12 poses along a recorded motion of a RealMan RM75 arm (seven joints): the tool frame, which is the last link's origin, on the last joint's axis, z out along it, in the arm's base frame.
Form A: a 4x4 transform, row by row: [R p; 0 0 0 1], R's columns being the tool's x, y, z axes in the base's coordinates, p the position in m. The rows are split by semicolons.
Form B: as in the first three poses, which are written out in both.
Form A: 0.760, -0.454, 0.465, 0.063; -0.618, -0.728, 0.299, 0.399; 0.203, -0.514, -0.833, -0.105; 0, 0, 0, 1
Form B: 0.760, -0.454, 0.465, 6.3; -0.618, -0.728, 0.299, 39.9; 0.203, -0.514, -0.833, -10.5; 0, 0, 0, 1
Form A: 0.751, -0.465, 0.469, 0.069; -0.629, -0.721, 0.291, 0.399; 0.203, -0.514, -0.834, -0.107; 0, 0, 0, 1
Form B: 0.751, -0.465, 0.469, 6.9; -0.629, -0.721, 0.291, 39.9; 0.203, -0.514, -0.834, -10.7; 0, 0, 0, 1
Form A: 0.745, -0.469, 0.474, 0.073; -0.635, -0.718, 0.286, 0.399; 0.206, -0.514, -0.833, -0.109; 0, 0, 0, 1
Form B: 0.745, -0.469, 0.474, 7.3; -0.635, -0.718, 0.286, 39.9; 0.206, -0.514, -0.833, -10.9; 0, 0, 0, 1
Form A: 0.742, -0.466, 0.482, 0.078; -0.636, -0.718, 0.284, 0.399; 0.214, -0.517, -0.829, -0.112; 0, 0, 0, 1
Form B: 0.742, -0.466, 0.482, 7.8; -0.636, -0.718, 0.284, 39.9; 0.214, -0.517, -0.829, -11.2; 0, 0, 0, 1
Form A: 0.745, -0.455, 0.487, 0.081; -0.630, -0.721, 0.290, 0.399; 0.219, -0.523, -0.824, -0.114; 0, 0, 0, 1
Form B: 0.745, -0.455, 0.487, 8.1; -0.630, -0.721, 0.290, 39.9; 0.219, -0.523, -0.824, -11.4; 0, 0, 0, 1
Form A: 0.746, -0.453, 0.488, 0.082; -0.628, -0.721, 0.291, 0.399; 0.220, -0.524, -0.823, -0.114; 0, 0, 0, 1
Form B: 0.746, -0.453, 0.488, 8.2; -0.628, -0.721, 0.291, 39.9; 0.220, -0.524, -0.823, -11.4; 0, 0, 0, 1
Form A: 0.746, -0.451, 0.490, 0.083; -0.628, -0.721, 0.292, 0.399; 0.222, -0.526, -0.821, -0.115; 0, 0, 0, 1
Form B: 0.746, -0.451, 0.490, 8.3; -0.628, -0.721, 0.292, 39.9; 0.222, -0.526, -0.821, -11.5; 0, 0, 0, 1
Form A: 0.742, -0.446, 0.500, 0.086; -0.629, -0.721, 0.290, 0.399; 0.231, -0.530, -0.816, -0.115; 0, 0, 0, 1
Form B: 0.742, -0.446, 0.500, 8.6; -0.629, -0.721, 0.290, 39.9; 0.231, -0.530, -0.816, -11.5; 0, 0, 0, 1
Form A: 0.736, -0.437, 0.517, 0.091; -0.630, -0.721, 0.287, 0.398; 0.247, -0.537, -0.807, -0.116; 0, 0, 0, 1
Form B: 0.736, -0.437, 0.517, 9.1; -0.630, -0.721, 0.287, 39.8; 0.247, -0.537, -0.807, -11.6; 0, 0, 0, 1
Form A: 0.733, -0.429, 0.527, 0.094; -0.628, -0.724, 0.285, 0.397; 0.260, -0.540, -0.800, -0.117; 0, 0, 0, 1
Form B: 0.733, -0.429, 0.527, 9.4; -0.628, -0.724, 0.285, 39.7; 0.260, -0.540, -0.800, -11.7; 0, 0, 0, 1
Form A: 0.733, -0.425, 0.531, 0.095; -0.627, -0.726, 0.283, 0.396; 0.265, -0.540, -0.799, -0.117; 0, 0, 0, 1
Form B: 0.733, -0.425, 0.531, 9.5; -0.627, -0.726, 0.283, 39.6; 0.265, -0.540, -0.799, -11.7; 0, 0, 0, 1
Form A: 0.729, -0.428, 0.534, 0.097; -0.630, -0.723, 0.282, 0.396; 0.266, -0.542, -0.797, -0.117; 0, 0, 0, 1
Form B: 0.729, -0.428, 0.534, 9.7; -0.630, -0.723, 0.282, 39.6; 0.266, -0.542, -0.797, -11.7; 0, 0, 0, 1
